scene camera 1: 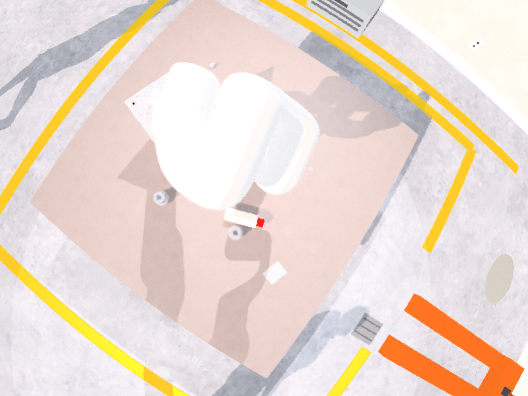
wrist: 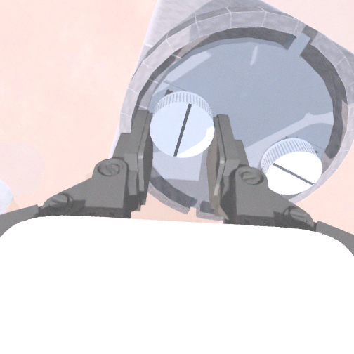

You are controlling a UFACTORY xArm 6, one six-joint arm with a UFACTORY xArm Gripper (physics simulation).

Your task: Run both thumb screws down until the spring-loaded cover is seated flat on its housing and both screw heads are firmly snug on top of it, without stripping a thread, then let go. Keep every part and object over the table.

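Observation:
In the wrist view, my gripper [wrist: 180, 136] is shut on the near-left thumb screw [wrist: 172, 131], a pale knurled head with a slot, with one finger on each side of it. The other thumb screw [wrist: 294, 173] stands to the right, outside the fingers. Both rise from the blue-grey round cover [wrist: 260, 80], which lies inside the ring wall of the grey housing [wrist: 245, 20]. Whether the cover is flat on the housing, and the gap under the heads, cannot be told. In the scene view the white arm hides the gripper, and the housing does not show.
The white arm [scene camera 1: 210, 140] stands over the pinkish table top [scene camera 1: 90, 185]. Two small grey round parts [scene camera 1: 160, 198] [scene camera 1: 235, 232], a white bar with a red end [scene camera 1: 242, 218] and a white square [scene camera 1: 275, 272] lie near it. A tiny grey piece [scene camera 1: 213, 65] lies behind.

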